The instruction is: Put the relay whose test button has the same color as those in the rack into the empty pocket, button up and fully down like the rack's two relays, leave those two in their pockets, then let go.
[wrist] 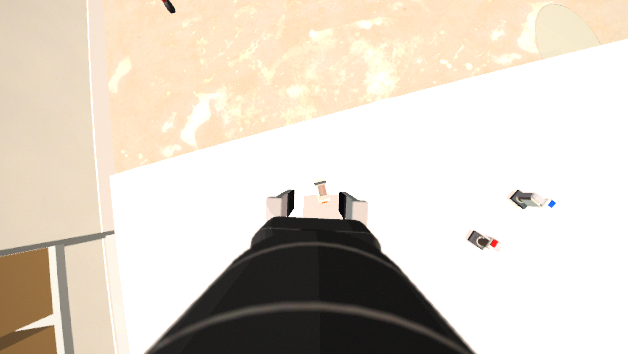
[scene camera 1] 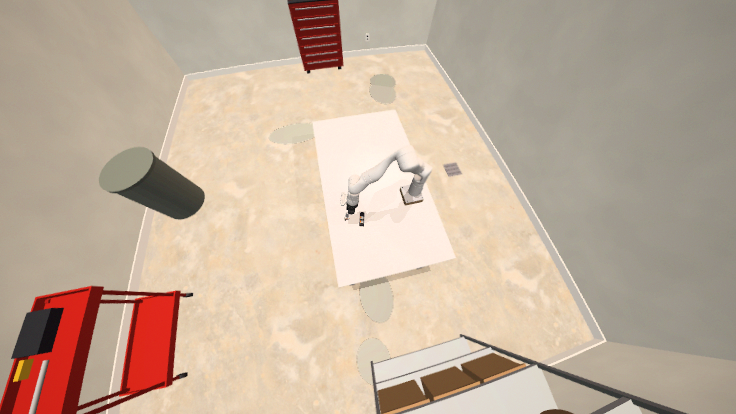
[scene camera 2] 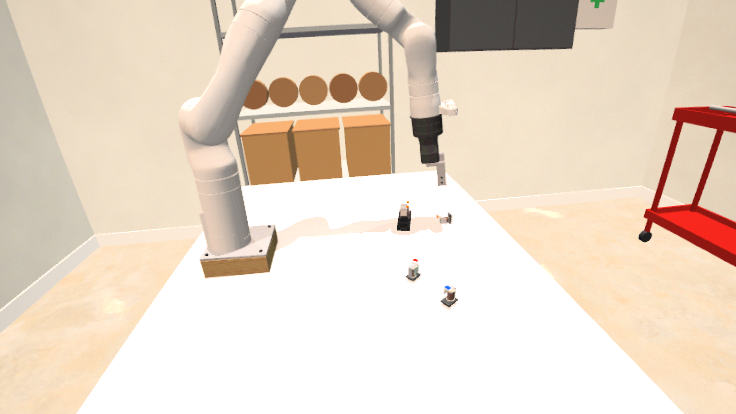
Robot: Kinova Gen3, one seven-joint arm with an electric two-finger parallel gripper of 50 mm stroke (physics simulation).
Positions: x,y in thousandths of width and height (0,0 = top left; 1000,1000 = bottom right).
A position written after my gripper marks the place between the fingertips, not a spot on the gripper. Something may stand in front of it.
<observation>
I see my gripper (scene camera 2: 600,436) and a blue-button relay (wrist: 843,564).
My gripper shows as well in the wrist view (wrist: 504,566).
</observation>
